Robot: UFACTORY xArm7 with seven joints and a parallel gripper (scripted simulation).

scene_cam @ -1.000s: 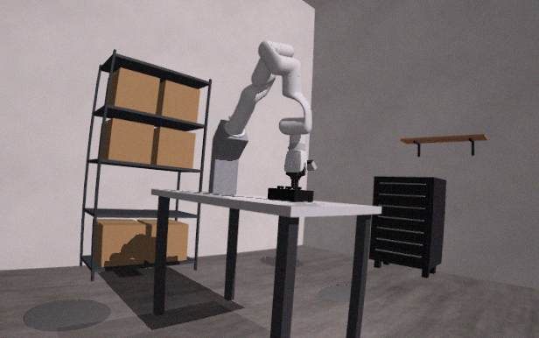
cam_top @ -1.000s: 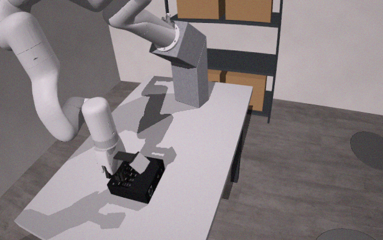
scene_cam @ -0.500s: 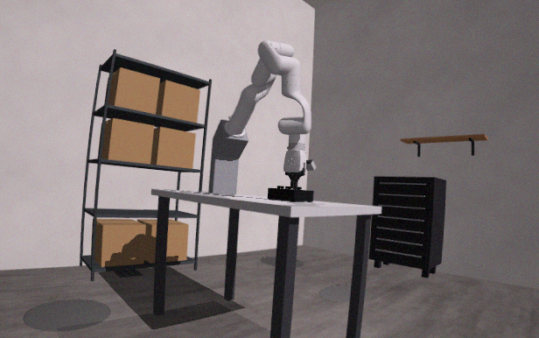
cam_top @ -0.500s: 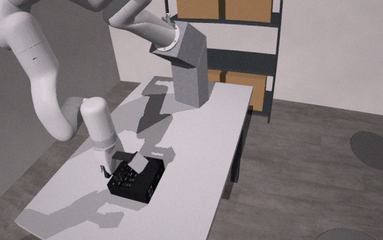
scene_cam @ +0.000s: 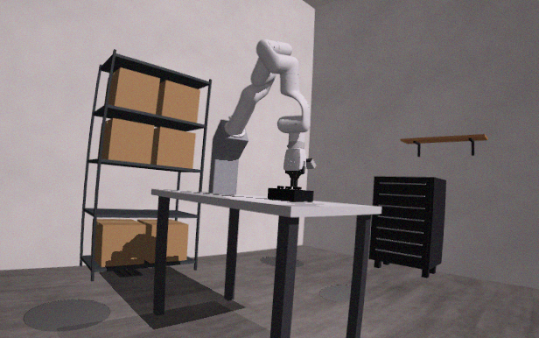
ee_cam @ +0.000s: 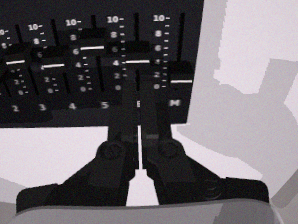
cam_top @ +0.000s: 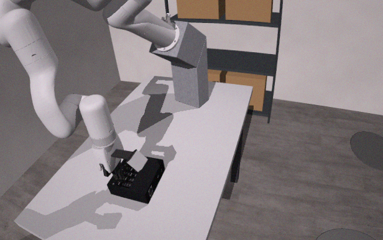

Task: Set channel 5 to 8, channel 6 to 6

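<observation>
The channel 6 fader cap lies 30 mm to the left of my hand and 20 mm below it. Also, from my hand: channel 5 fader cap (40 mm to the left, 20 mm below, 20 mm behind); master fader cap (20 mm below, 20 mm ahead, 10 mm to the left).
</observation>
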